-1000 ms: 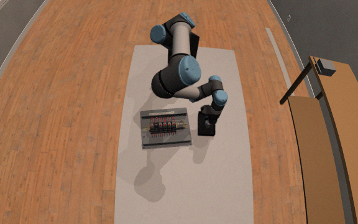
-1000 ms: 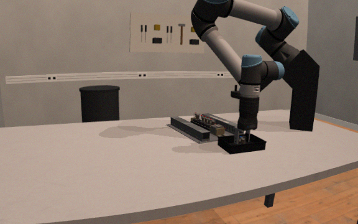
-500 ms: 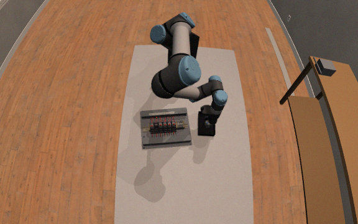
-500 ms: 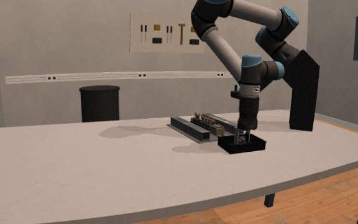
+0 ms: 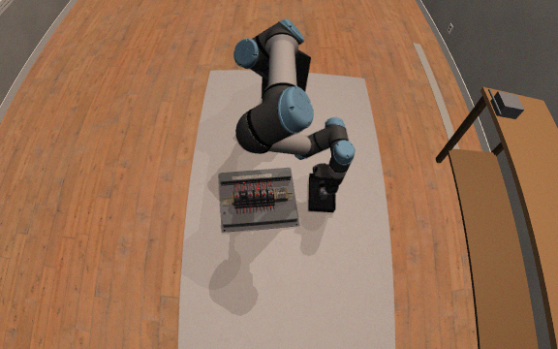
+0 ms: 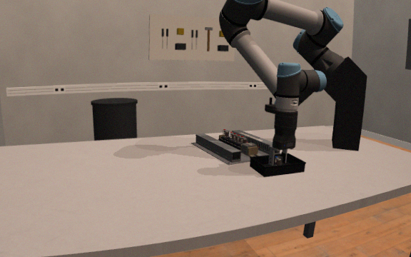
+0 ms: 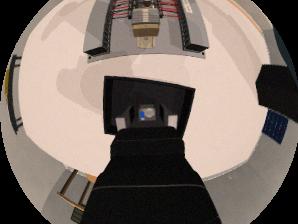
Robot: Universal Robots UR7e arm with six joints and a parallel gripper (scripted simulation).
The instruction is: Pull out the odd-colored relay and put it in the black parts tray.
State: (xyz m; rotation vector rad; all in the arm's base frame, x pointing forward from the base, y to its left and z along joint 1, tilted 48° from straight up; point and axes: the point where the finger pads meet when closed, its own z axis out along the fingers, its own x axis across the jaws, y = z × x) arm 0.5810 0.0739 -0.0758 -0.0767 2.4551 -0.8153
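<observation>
My gripper is now 2 cm above the black parts tray. The rest, counted from my hand: red-button relay: 35 cm to the right, 5 cm behind, 1 cm above; grey relay panel: 27 cm to the right, 4 cm behind, 1 cm below.
</observation>
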